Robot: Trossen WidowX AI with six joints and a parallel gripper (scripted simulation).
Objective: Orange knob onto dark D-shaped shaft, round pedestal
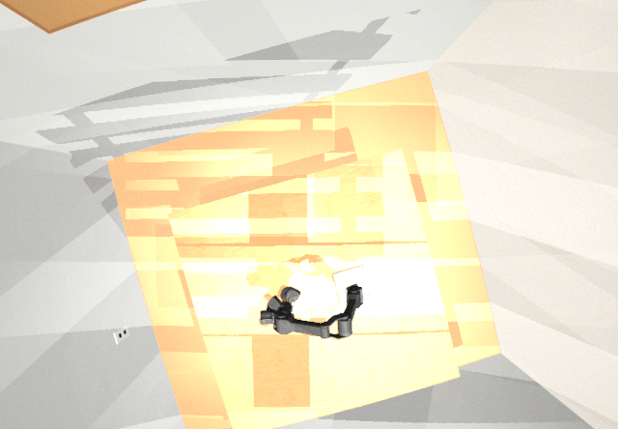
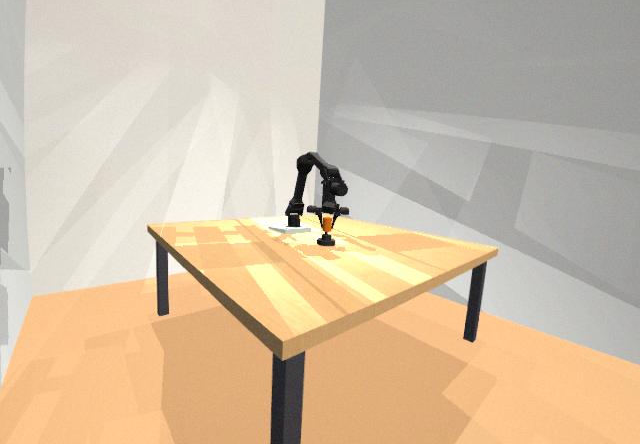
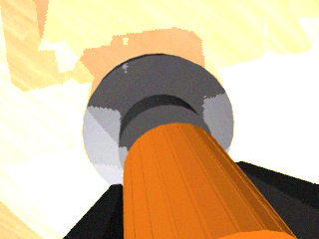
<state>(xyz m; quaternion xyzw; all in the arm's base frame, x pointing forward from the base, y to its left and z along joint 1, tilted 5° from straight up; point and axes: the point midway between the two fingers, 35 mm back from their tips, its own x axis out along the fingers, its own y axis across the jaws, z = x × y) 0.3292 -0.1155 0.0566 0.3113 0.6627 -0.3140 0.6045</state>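
The orange knob lies 20 mm above my gripper tip. The rest, counted from my gripper tip: pedestal 40 mm below.
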